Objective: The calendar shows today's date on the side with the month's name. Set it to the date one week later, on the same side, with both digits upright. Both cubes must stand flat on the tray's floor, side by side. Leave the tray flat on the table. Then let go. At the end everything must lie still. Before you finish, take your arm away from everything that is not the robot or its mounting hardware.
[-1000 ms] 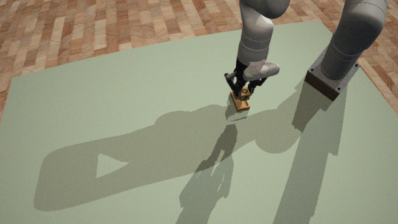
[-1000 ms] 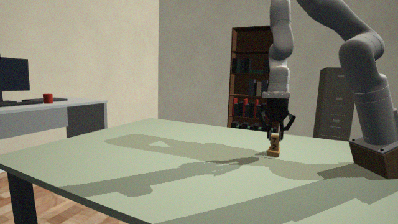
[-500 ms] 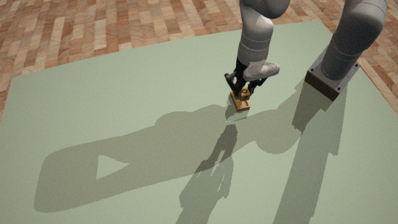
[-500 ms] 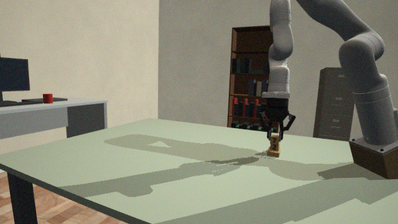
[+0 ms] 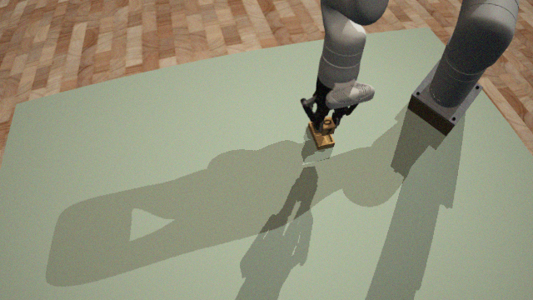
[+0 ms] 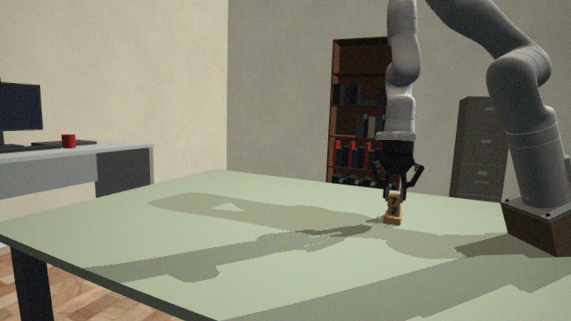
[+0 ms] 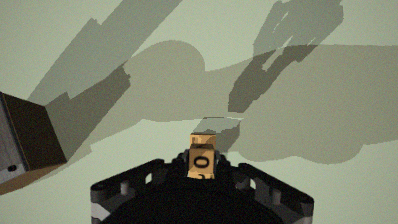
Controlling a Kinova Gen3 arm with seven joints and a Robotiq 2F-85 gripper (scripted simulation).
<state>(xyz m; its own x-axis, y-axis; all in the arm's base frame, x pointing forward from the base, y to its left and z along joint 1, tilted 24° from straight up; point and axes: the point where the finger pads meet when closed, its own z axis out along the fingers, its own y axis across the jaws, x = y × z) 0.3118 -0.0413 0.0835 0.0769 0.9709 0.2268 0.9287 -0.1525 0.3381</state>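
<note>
The cube is 50 mm below my hand and 30 mm to the right of it. The rest, counted from my hand: wooden tray: 60 mm below, 10 mm to the right.
</note>
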